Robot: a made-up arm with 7 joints.
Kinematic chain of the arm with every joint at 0, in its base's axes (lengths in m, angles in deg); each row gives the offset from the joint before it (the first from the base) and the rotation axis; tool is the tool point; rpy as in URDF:
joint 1: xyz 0 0 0.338 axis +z
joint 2: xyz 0 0 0 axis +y
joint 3: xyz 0 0 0.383 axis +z
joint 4: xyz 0.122 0 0 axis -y
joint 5: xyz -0.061 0 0.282 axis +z
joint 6: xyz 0 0 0 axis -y
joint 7: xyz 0.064 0 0 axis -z
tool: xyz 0 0 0 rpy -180 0 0
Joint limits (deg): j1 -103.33..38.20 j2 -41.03..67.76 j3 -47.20..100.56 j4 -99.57..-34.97 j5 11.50..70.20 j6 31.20..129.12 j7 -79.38..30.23
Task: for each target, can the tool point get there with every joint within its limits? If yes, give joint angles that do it. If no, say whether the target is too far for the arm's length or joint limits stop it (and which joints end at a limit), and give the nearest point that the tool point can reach.
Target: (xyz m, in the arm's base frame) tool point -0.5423 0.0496 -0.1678
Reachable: no: joint limits stop it (at a limit: joint 1, joint 2, joint 3, joint 4, joint 5) | nearest point -0.4116 -0.3493 0.1817 | short by 0.546 m
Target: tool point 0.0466 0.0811 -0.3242
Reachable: no: joint limits stop it (at a limit: joint 1, joint 2, joint 4, joint 5) | nearest point 0.3610 0.3140 0.0635 | short by 0.551 m
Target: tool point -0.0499 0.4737 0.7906
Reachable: yes | joints -7.08 -15.28 89.26 -89.22 29.26 107.06 -63.43
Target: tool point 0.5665 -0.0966 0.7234
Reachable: yes | joints -47.87 29.22 58.46 -63.69 17.27 57.22 -1.36
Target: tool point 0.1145 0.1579 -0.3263
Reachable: no: joint limits stop it (at a limit: joint 1, joint 2, joint 4, joint 5) | nearest point 0.3591 0.3263 0.0585 | short by 0.486 m
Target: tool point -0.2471 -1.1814 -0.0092
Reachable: no: too far | nearest point -0.1473 -0.7044 0.2200 | short by 0.539 m
